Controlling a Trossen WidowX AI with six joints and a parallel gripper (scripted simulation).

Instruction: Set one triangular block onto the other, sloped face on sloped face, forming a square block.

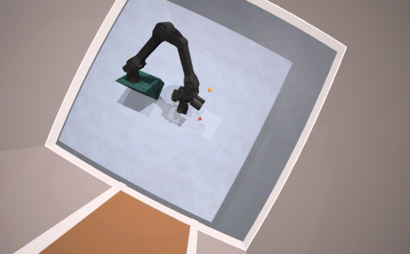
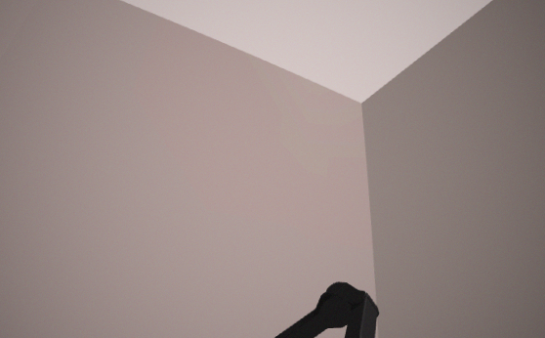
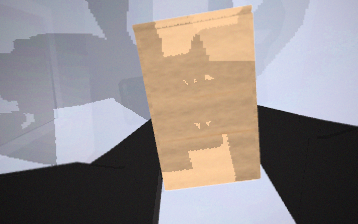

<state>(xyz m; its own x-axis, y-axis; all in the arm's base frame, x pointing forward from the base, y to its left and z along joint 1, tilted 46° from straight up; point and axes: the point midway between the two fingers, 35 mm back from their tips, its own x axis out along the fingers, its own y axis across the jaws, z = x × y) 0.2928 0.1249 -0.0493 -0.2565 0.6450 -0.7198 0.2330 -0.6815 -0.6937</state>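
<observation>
My gripper tip is now 1 cm short of the wooden triangular block and 1 cm below it. The rest, counted from my gripper tip: small orange marker 10 cm ahead, 15 cm to the left, 3 cm below.
</observation>
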